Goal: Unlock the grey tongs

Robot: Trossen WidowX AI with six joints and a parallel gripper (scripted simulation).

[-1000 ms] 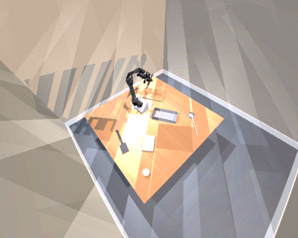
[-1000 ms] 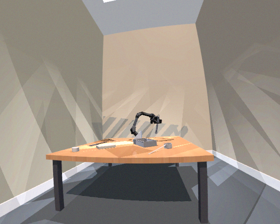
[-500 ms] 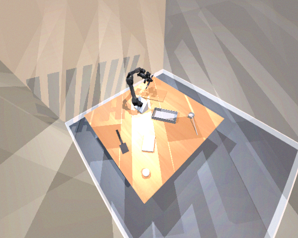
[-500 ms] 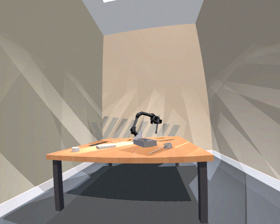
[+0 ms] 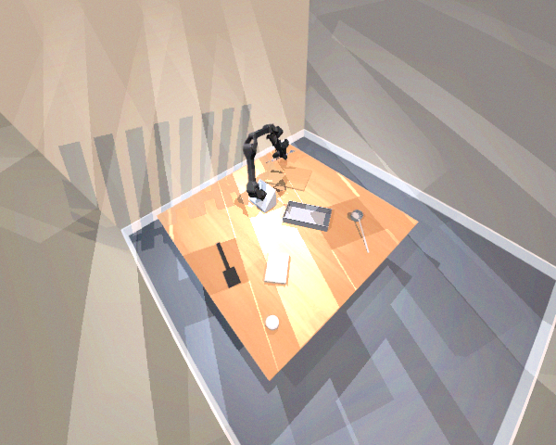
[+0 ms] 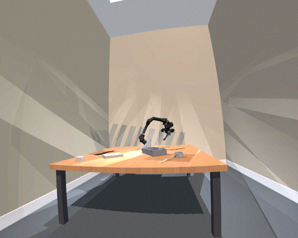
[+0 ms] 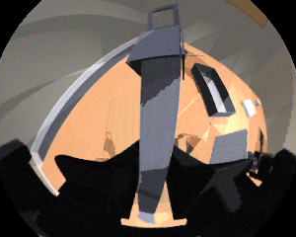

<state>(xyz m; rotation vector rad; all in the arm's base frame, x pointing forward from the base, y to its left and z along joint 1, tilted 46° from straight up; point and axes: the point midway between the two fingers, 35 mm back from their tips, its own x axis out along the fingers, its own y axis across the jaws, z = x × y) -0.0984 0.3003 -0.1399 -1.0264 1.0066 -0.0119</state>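
Now: gripper tip 1 cm past the wooden board and 17 cm above it. From my gripper tip the other things lie so: white block 54 cm ahead, 59 cm to the right, 17 cm below; then black spatula 32 cm ahead, 80 cm to the right, 18 cm below; then grey roasting tin 40 cm ahead, 19 cm to the right, 15 cm below.
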